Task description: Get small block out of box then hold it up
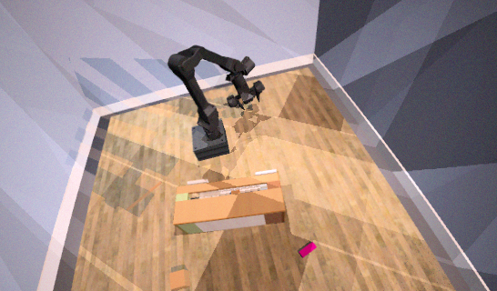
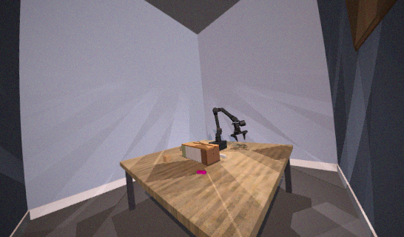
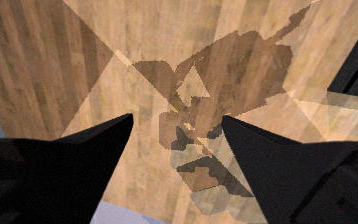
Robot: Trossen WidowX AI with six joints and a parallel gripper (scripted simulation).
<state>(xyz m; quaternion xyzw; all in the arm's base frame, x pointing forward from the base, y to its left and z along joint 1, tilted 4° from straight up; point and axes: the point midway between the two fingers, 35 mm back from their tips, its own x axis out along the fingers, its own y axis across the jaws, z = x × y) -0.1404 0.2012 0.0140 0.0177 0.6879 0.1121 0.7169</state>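
My gripper tip is now 45 cm short of the tan box, 18 cm to the left of it and 2 cm above it. The rest, counted from my gripper tip: thin brown stick 33 cm ahead, 57 cm to the right, 8 cm below.
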